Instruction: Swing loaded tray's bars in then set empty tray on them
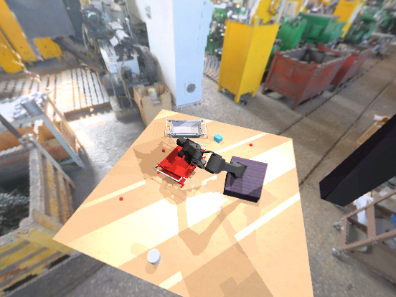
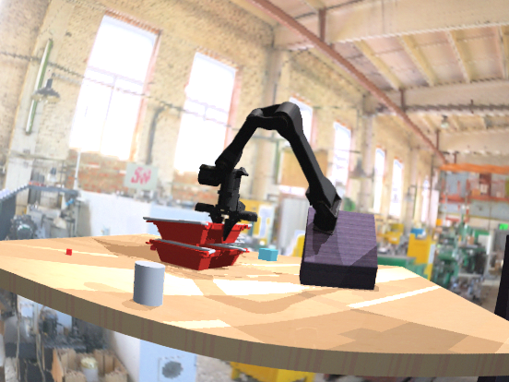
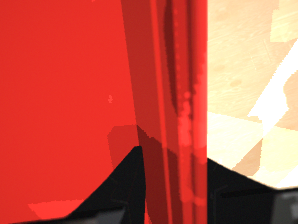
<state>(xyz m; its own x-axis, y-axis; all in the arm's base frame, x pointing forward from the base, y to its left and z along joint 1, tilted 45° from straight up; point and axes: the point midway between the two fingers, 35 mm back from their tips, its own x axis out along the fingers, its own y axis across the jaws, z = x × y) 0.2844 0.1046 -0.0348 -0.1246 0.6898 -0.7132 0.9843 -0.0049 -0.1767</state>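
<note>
The red tray is 8 cm ahead of my gripper tip, 1 cm to the right of it and 3 cm above it. Also, from my gripper tip: cyan block: 6 cm behind, 41 cm to the right, 6 cm below; grey cylinder: 6 cm behind, 54 cm to the left, 5 cm below.
</note>
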